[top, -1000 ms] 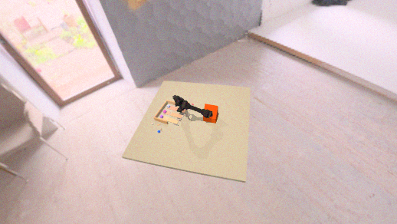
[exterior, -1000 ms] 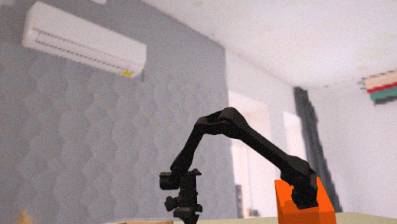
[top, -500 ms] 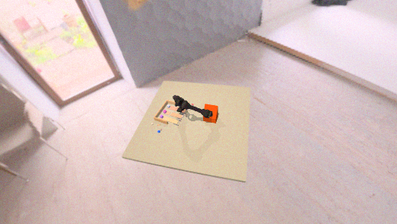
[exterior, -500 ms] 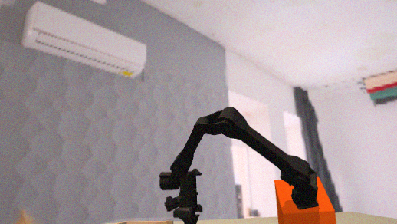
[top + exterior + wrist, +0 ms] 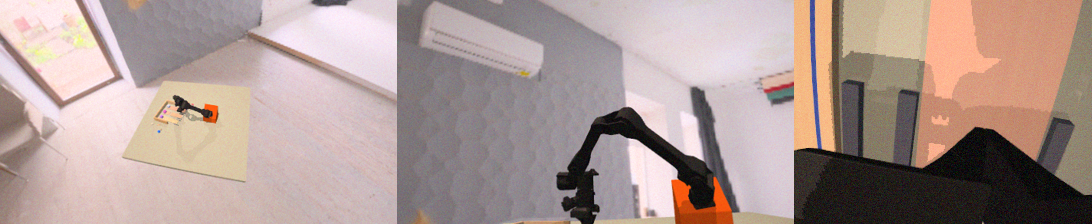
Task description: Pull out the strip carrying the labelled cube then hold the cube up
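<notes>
The labelled cube is 200 mm ahead of my gripper tip, 40 mm to the right of it and 20 mm above it.
</notes>
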